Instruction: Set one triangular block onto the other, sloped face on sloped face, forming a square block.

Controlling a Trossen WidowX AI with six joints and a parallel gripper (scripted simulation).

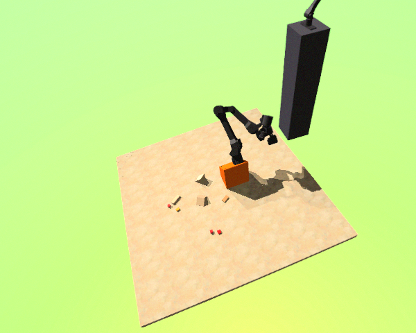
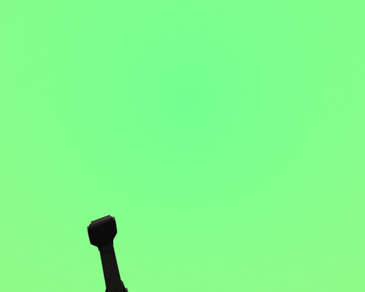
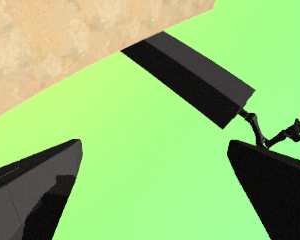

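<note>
Now: gripper tip 59 cm short of the wooden triangular block, 23 cm above it and 22 cm to the right of it.
</note>
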